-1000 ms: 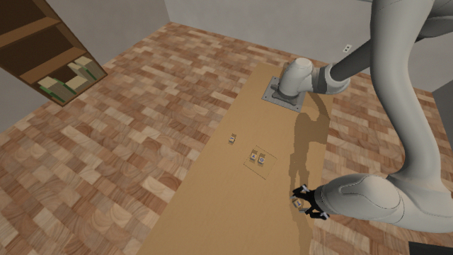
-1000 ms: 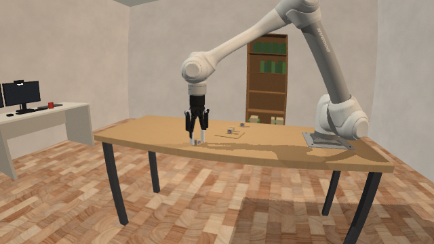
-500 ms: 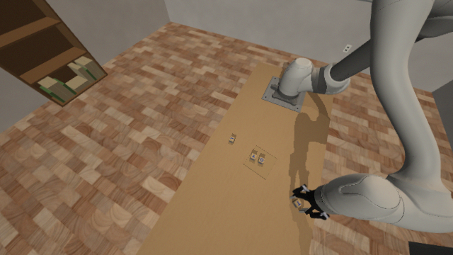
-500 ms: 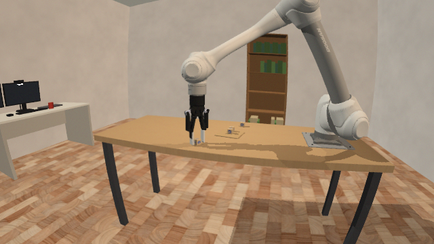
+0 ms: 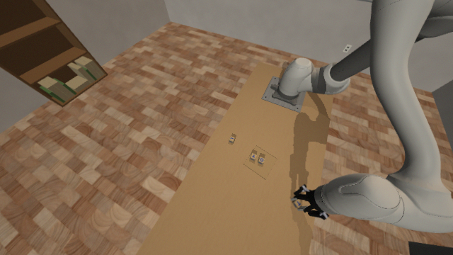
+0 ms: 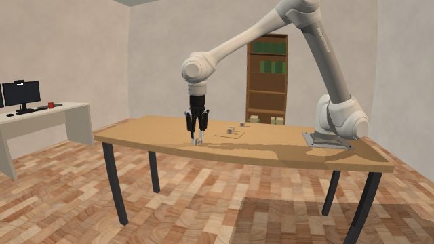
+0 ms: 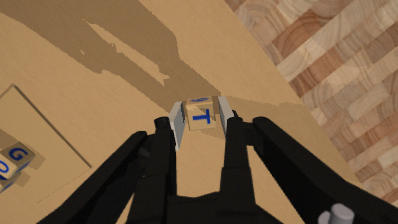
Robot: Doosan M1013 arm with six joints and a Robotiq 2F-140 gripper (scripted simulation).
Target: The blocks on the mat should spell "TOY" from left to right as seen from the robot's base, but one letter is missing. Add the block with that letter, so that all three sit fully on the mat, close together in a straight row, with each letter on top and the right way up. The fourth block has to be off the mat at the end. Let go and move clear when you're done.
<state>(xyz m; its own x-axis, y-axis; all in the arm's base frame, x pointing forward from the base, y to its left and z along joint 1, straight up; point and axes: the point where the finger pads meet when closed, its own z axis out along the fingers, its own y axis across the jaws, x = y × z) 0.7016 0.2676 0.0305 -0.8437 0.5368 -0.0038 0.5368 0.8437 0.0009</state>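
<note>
Right now the T block is 20 mm below my hand. Also, from my hand: O block: 240 mm to the right, 110 mm behind, 20 mm below; then thin mat: 240 mm to the right, 110 mm behind, 30 mm below; then Y block: 280 mm to the right, 110 mm behind, 20 mm below.
</note>
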